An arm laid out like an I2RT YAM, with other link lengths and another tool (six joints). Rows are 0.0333 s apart.
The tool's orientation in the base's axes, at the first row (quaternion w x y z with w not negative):
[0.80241 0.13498 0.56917 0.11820]
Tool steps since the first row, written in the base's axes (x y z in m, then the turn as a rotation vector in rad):
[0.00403 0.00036 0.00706 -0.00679 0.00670 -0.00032]
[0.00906 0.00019 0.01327 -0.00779 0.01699 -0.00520]
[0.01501 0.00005 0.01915 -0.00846 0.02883 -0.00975]
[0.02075 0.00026 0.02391 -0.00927 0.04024 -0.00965]
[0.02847 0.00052 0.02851 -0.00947 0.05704 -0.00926]
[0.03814 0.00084 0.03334 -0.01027 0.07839 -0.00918]
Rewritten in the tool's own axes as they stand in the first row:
[-0.00479 0.00267 0.00601 0.00038 0.00640 -0.00707]
[-0.00870 0.00451 0.01274 0.00789 0.01435 -0.01040]
[-0.01200 0.00623 0.02023 0.01575 0.02385 -0.01344]
[-0.01426 0.00789 0.02714 0.01932 0.03459 -0.01511]
[-0.01572 0.00947 0.03587 0.02468 0.05046 -0.01656]
[-0.01674 0.01112 0.04651 0.03168 0.07049 -0.01904]

